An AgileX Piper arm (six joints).
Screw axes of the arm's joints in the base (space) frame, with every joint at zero. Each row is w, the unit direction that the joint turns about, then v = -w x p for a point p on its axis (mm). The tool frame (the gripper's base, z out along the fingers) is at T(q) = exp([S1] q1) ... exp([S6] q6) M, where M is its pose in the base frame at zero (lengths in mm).
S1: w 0 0 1 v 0 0 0
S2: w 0 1 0 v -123 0 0
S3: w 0 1 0 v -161.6 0 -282.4
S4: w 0.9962 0 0.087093 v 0 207.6 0
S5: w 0 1 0 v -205.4 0 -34.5
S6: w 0.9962 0 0.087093 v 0 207.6 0
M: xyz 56.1 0 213.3 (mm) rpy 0 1.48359 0 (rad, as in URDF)
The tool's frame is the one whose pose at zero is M.
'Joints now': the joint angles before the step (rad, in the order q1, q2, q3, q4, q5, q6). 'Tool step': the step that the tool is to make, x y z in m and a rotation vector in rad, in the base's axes. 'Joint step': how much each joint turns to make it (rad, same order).
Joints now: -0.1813, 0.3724, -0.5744, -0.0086, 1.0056, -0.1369
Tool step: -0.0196, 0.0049, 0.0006, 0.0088, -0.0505, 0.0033
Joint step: -0.0006, -0.1000, 0.0005, 0.0168, 0.0514, 0.0026
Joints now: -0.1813, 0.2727, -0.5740, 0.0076, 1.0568, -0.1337
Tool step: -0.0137, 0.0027, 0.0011, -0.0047, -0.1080, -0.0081
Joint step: -0.0002, -0.0930, 0.0111, 0.0025, -0.0253, 0.0153
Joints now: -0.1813, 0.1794, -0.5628, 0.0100, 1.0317, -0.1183
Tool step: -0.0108, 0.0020, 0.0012, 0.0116, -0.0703, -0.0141
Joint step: -0.0004, -0.0639, -0.0002, 0.0003, -0.0032, 0.0275
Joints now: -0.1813, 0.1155, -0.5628, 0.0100, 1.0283, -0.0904
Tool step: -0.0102, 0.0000, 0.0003, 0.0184, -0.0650, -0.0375
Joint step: 0.0000, -0.0583, 0.0004, -0.0236, -0.0027, 0.0557
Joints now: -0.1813, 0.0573, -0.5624, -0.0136, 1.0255, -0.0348
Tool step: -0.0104, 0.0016, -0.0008, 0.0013, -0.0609, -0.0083
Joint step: 0.0005, -0.0612, 0.0013, -0.0038, 0.0004, 0.0167
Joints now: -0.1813, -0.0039, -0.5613, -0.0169, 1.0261, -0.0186
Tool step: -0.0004, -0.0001, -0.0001, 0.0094, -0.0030, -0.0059
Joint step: 0.0000, -0.0020, 0.0000, -0.0022, 0.0009, 0.0124
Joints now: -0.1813, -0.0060, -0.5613, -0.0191, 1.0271, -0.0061
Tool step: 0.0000, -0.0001, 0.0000, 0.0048, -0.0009, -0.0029
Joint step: 0.0001, 0.0001, 0.0000, -0.0012, 0.0000, 0.0063
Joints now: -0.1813, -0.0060, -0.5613, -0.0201, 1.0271, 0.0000
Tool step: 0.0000, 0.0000, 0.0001, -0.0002, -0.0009, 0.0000
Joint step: 0.0000, 0.0000, -0.0001, 0.0000, -0.0008, 0.0000
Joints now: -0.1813, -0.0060, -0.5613, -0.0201, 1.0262, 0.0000
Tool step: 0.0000, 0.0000, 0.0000, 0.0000, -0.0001, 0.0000
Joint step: 0.0000, 0.0000, 0.0000, 0.0000, -0.0001, 0.0000
